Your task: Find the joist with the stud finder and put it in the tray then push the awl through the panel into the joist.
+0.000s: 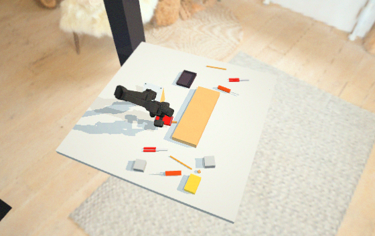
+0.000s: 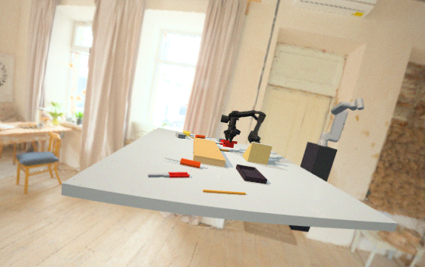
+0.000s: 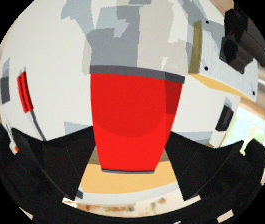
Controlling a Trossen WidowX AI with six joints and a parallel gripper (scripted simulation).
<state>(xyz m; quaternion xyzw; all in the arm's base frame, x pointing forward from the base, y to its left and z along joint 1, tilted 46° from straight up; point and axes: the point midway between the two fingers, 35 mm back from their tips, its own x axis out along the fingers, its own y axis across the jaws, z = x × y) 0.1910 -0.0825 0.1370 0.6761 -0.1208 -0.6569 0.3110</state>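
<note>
The stud finder is 20 mm behind my gripper tip and 20 mm below it. From my gripper tip the other things lie so: dark tray 80 mm behind, 490 mm to the left, 60 mm below; yellow block 400 mm ahead, 320 mm to the right, 50 mm below.
</note>
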